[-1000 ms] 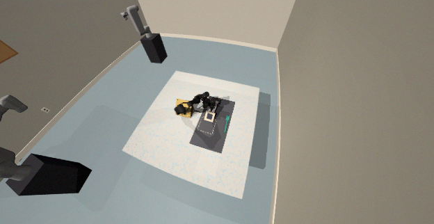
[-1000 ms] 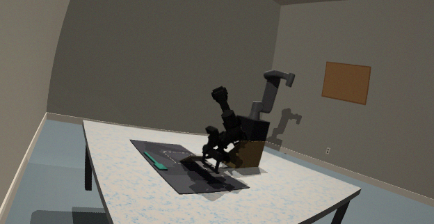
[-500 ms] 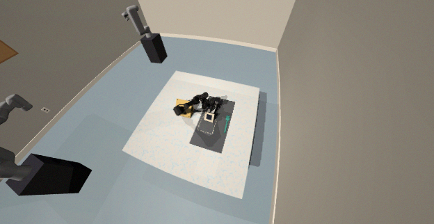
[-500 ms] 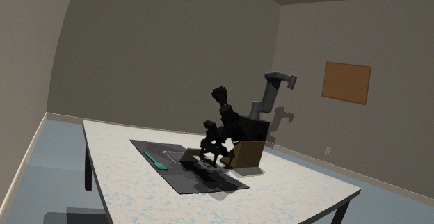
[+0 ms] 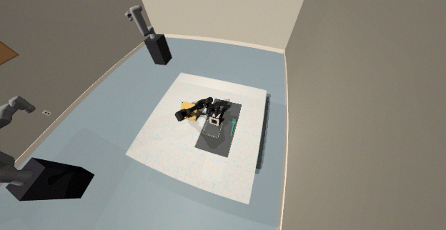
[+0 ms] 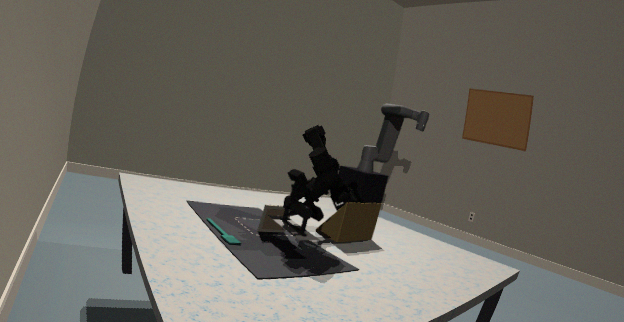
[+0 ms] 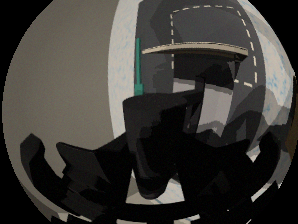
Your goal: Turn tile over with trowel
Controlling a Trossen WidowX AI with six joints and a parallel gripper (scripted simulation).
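Now: gripper tip 30 mm short of the dark mat, 80 mm to the left of it and 130 mm above it. The rest, counted from my gripper tip: green trowel 170 mm ahead, 70 mm to the right, 110 mm below; then square tile 30 mm behind, 90 mm to the right, 60 mm below.
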